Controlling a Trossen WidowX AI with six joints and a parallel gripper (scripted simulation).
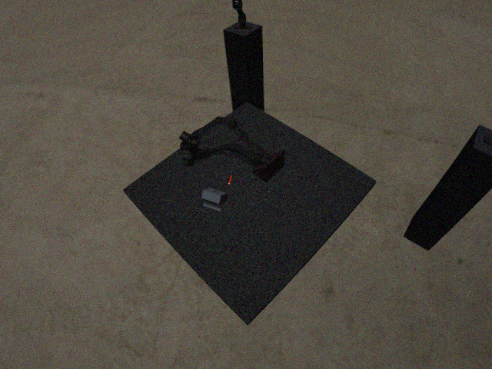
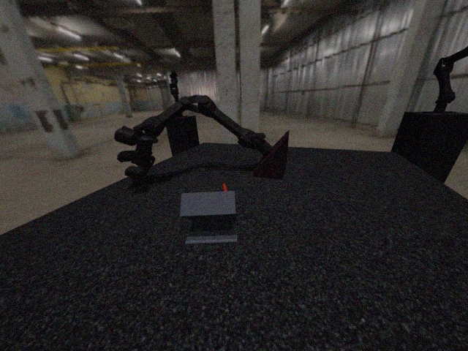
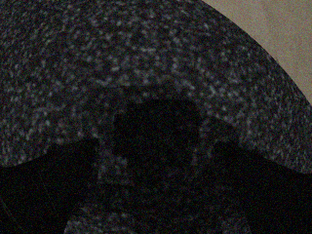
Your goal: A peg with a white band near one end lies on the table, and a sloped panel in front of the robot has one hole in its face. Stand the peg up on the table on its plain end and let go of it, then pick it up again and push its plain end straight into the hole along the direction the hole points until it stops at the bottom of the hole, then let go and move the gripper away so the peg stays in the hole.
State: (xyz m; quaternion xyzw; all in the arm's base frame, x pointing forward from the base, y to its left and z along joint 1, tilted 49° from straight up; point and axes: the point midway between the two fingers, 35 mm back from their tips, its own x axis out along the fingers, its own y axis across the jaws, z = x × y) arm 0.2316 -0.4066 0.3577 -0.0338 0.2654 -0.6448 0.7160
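Right now the red peg is 410 mm to the left of my gripper tip and 10 mm ahead of it. From my gripper tip the other things lie so: sloped panel: 430 mm to the left, 180 mm ahead, 50 mm above; grey base: 440 mm to the left, 200 mm ahead, 10 mm below.
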